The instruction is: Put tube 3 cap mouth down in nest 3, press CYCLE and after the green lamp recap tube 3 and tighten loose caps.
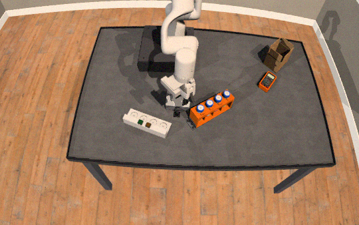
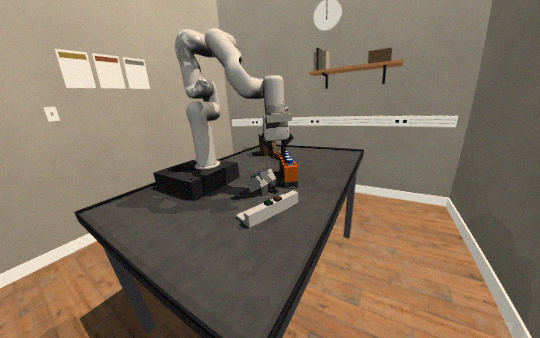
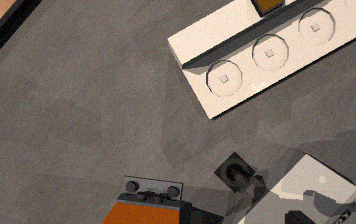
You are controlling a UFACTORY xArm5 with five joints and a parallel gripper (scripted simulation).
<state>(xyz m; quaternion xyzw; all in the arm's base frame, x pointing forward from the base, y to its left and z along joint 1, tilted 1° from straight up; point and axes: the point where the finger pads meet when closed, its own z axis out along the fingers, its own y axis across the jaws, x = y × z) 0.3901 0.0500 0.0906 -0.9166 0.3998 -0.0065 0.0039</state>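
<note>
My hand is 130 mm to the right of the cap 3, 60 mm above it and 20 mm past it. From my hand the other things lie so: blue key: 110 mm below, 110 mm behind, 10 mm to the left; cap 4: 90 mm to the left, 60 mm below, 10 mm ahead; grey key housing: 120 mm below, 90 mm behind, 10 mm to the right.
</note>
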